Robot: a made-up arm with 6 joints.
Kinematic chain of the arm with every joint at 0, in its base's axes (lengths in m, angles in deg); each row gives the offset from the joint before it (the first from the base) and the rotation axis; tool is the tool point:
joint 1: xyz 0 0 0.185 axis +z
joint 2: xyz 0 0.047 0 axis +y
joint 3: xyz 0 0 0.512 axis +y
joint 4: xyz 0 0 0.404 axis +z
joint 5: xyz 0 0 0 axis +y
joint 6: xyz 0 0 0.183 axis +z
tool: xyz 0 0 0
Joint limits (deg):
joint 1: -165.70..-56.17
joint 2: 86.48..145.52
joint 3: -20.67..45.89
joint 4: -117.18..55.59
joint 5: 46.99..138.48
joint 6: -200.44..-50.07
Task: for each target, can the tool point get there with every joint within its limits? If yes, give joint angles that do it. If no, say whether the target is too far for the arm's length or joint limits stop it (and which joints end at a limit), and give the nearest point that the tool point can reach.
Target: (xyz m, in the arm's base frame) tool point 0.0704 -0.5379 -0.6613
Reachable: yes | joints -76.45 139.47 1.64 -39.68 63.52 -172.83
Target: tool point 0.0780 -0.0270 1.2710
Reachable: no: joint limits stop it (at a limit: joint 1, joint 2, joint 3, joint 4) | nearest point 0.3493 -0.6733 0.3996 | short by 1.118 m
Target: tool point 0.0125 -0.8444 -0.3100
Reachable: yes | joints -82.38 118.38 -7.73 -56.08 74.82 -125.35
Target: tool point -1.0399 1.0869 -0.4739
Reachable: no: too far | nearest point -0.7034 -0.0392 -0.4311 | short by 1.176 m
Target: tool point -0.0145 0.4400 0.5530
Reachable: no: joint limits stop it (at a limit: joint 1, joint 2, joint 3, joint 4, joint 5) | nearest point -0.7242 -0.1217 0.3764 | short by 0.922 m
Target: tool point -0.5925 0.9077 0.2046
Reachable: no: joint limits stop it (at a limit: joint 1, joint 2, joint 3) | nearest point -0.7452 -0.0690 -0.0160 | short by 1.013 m
